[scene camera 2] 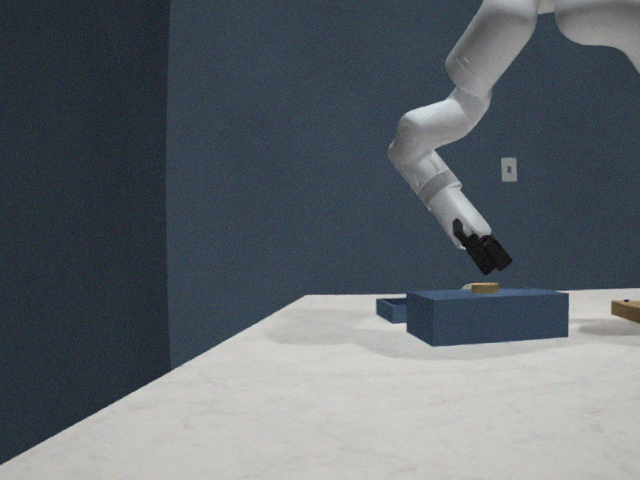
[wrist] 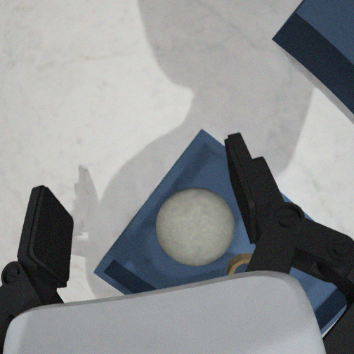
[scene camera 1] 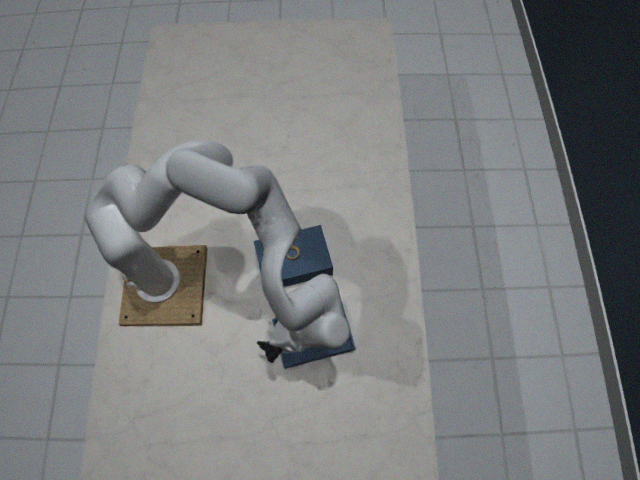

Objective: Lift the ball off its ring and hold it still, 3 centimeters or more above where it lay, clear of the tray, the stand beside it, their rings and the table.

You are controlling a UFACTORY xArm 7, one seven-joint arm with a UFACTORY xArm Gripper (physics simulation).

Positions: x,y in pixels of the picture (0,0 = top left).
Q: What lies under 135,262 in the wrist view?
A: A blue tray.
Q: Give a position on a blue stand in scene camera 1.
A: At 308,257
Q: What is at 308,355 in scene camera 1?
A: A blue tray.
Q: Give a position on a blue stand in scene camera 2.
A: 485,313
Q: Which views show the gripper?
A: Scene camera 2, the wrist view and scene camera 1: all of them.
